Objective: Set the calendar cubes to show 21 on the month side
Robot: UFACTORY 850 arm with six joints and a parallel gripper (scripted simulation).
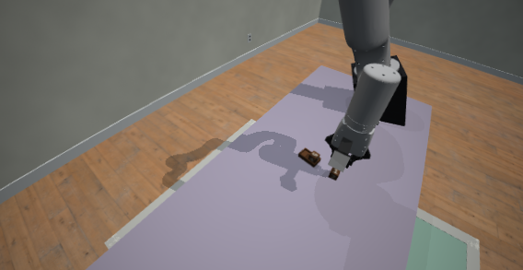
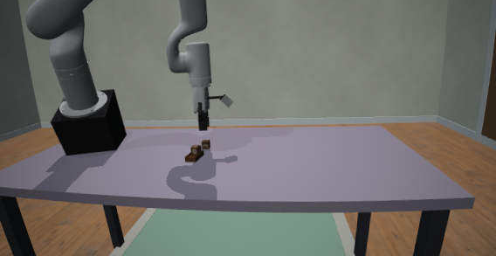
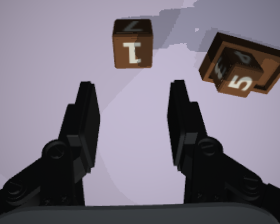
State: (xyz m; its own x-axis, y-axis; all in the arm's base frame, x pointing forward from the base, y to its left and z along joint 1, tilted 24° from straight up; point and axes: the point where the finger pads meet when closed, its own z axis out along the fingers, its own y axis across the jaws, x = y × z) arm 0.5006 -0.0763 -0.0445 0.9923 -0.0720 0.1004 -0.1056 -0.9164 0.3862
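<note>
Now: the brown cube 90 mm below my hand. Also, from my hand: digit cube (30 mm behind, 80 mm to the right, 80 mm below); then brown tray (40 mm behind, 100 mm to the right, 90 mm below).
</note>
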